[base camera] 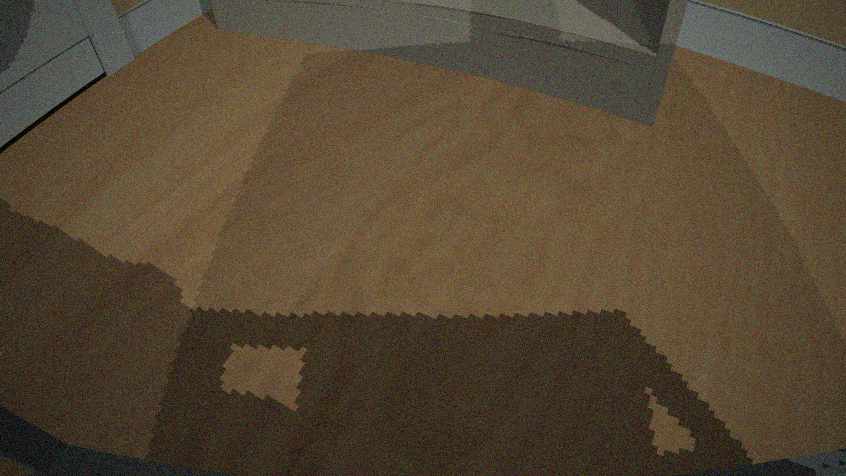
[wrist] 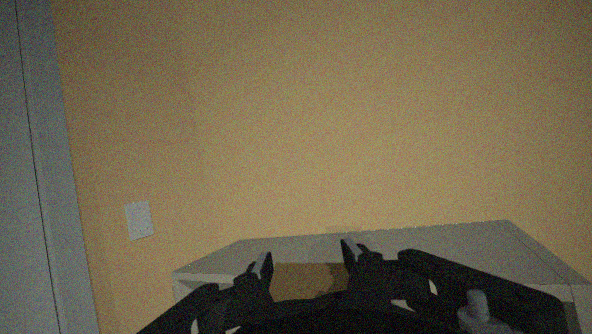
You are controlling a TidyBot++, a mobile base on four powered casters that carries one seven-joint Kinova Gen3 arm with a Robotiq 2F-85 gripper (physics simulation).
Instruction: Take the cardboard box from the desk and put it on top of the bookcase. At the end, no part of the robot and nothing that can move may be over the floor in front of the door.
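Frame: origin at the arm's base, x ahead, y left, z up, level; centimetres.
Seen in the pictures: gripper, fingertip midpoint: (wrist: 307,259).
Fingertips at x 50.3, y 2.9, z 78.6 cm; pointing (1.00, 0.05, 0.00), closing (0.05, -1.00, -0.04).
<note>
Offsets run from my fingertips to a thing's top centre. Level surfaces: height alone.
My gripper (wrist: 307,259) is shut on the brown cardboard box @(dx -2.5, dy +0.7, dz +0.1 cm) (wrist: 306,281), which shows between the two black fingers at the bottom of the wrist view; its lower part is hidden by the gripper. Behind it is the grey bookcase (wrist: 440,245) (base camera: 532,74). Its top board shows from above in the wrist view, its front edge partly hidden by the gripper. The box overlaps the top board in that view; the gap between them cannot be told. The base view shows the bookcase's lower part at the top. The desk does not show.
A pale door (base camera: 50,91) (wrist: 17,200) stands left of the bookcase, with floor @(dz -118.2 cm) (base camera: 136,112) between them in the base view. A white wall plate @(dx +52.3, dy +54.3, dz +9.5 cm) (wrist: 139,220) is on the yellow wall (wrist: 300,110). Dark shadows lie across the near floor.
</note>
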